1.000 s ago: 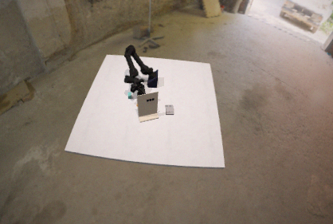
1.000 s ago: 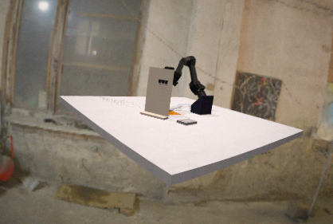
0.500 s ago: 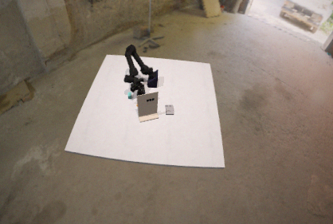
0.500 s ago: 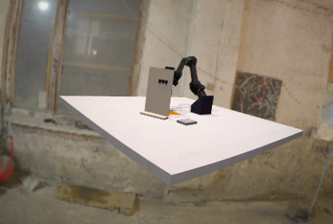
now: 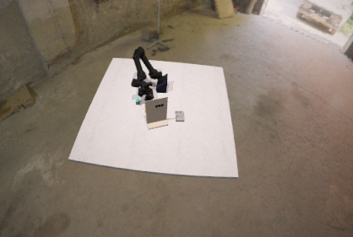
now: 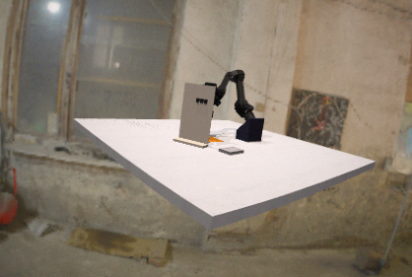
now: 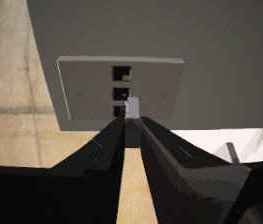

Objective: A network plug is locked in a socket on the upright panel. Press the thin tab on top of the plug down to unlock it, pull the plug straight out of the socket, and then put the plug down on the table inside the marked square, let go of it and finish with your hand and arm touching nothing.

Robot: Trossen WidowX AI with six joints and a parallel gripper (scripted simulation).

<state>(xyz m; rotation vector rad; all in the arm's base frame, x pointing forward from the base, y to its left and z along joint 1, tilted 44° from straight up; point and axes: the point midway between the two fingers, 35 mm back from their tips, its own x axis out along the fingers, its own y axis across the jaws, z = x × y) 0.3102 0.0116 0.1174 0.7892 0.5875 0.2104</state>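
The orange square lies 210 mm below my gripper tip, 80 mm behind it and 20 mm to the right of it. The rest, counted from my gripper tip: grey panel: 80 mm below, 80 mm ahead, 40 mm to the left; then teal block: 190 mm below, 160 mm to the right, 130 mm behind; then network plug: right at my gripper tip.
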